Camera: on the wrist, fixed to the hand. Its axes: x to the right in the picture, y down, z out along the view.
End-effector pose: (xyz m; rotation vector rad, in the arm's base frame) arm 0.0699 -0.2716 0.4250 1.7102 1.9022 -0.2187
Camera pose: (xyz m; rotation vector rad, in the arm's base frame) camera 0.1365 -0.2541 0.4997 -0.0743 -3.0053 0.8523
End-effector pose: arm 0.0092 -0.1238 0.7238 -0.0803 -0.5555 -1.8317
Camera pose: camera 0.1061 -0.1421 0.6996 -0.8700 0.6922 2.7546
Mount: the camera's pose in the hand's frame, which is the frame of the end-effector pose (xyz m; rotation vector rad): -0.0243 0.0849 -0.0502 0.2817 0.2346 -1.4940
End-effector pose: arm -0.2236 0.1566 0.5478 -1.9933 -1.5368 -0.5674
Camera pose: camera -0.1476 0.0898 0.5561 -0.2474 -2.5285 -0.9580
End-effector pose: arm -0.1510 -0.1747 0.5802 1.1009 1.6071 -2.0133
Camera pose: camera -0.0599 -0.1585 0.5383 0.0171 -1.4620 1.6058
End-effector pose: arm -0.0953 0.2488 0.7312 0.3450 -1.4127 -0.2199
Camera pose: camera -0.0540 0.3416 0.7335 1.5711 -0.6992 -1.1402
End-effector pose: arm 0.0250 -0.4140 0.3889 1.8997 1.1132 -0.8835
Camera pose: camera 0.1018 -0.4092 0.4552 -0.9551 -2.3876 1.4098
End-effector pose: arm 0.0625 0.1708 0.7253 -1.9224 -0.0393 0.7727
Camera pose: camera 0.0442 0.0811 0.6812 -1.1906 -1.0212 -0.4396
